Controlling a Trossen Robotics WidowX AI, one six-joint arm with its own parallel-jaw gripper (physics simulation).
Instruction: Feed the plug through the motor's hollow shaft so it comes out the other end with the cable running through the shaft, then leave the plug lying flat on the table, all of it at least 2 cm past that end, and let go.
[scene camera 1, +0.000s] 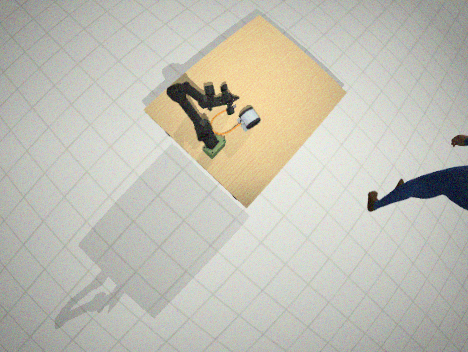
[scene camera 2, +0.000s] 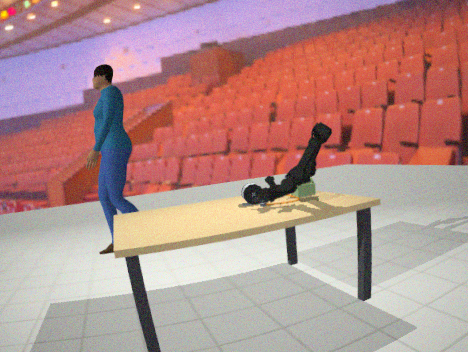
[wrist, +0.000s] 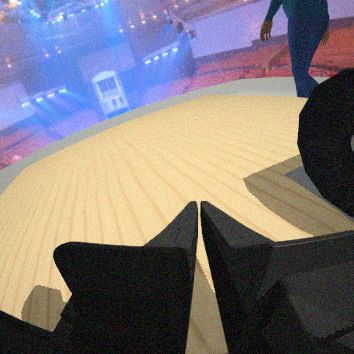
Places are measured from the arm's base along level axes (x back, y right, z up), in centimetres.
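Pixels of known places: gripper, fingertip midpoint: (scene camera 1: 239, 97) (scene camera 2: 251, 201) (wrist: 197, 207); arm's base, link origin: (scene camera 1: 212, 144).
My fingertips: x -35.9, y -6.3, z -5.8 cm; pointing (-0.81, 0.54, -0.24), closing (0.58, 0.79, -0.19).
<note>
For each thing: its top centre in the pictures, then the offset to it from my fingertips. "spot": a spot on its surface instead. Level surfaces: height alone.
- motor, top centre: (scene camera 2: 251, 183) (scene camera 1: 251, 115) dz +6.7, dx +8.1, dy +13.4 cm
- small grey-blue piece, surface spot: (scene camera 1: 234, 106) spot: dz -2.2, dx +5.8, dy +0.8 cm
- wooden table, surface height: dz -3.5 cm
The motor (scene camera 1: 250, 118) (scene camera 2: 243, 192) (wrist: 325, 145), a pale cylinder with black ends, lies on its side on the table. In the wrist view its round black end stands at the right, with part of a grey centre showing. The orange cable (scene camera 1: 230, 131) (scene camera 2: 283, 201) loops from the motor's near side round toward the gripper. A small grey-blue piece (scene camera 1: 234, 106), which looks like the plug, lies close beside the gripper, partly hidden. My gripper (scene camera 1: 237, 98) (wrist: 197, 207) is shut and empty, low over the table beside the motor's black end. The plug does not show in the wrist view.
The wooden table (scene camera 1: 280, 75) (scene camera 2: 175, 227) (wrist: 125, 165) carries the arm's green base (scene camera 1: 214, 149) (scene camera 2: 306, 188) at one edge. The arm bends above the table on the side away from the motor. A person (scene camera 1: 430, 185) (scene camera 2: 112, 120) (wrist: 306, 40) stands on the floor off the table.
</note>
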